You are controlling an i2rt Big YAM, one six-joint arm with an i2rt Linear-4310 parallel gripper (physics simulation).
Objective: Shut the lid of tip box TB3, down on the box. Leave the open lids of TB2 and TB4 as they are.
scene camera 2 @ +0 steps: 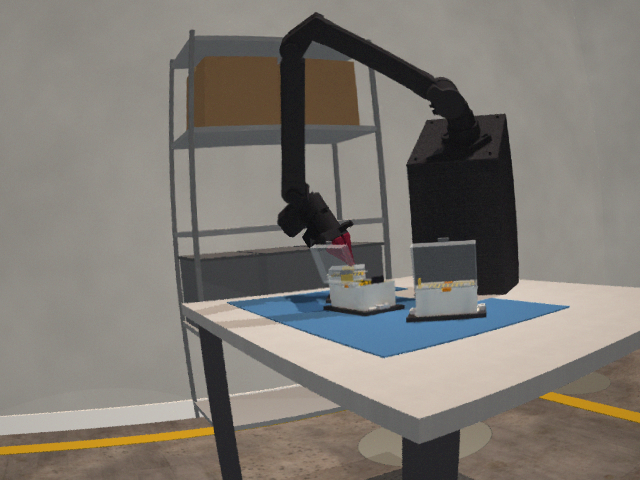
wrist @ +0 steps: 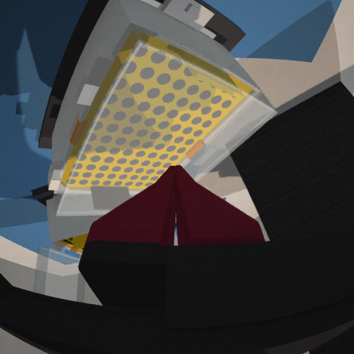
Labels:
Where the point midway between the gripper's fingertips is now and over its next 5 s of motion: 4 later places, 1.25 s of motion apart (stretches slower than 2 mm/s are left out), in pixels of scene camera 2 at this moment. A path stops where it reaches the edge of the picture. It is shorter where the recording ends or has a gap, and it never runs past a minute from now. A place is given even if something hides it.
My gripper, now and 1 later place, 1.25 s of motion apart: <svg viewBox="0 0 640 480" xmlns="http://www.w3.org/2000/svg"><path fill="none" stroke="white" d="M352 265L318 206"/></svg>

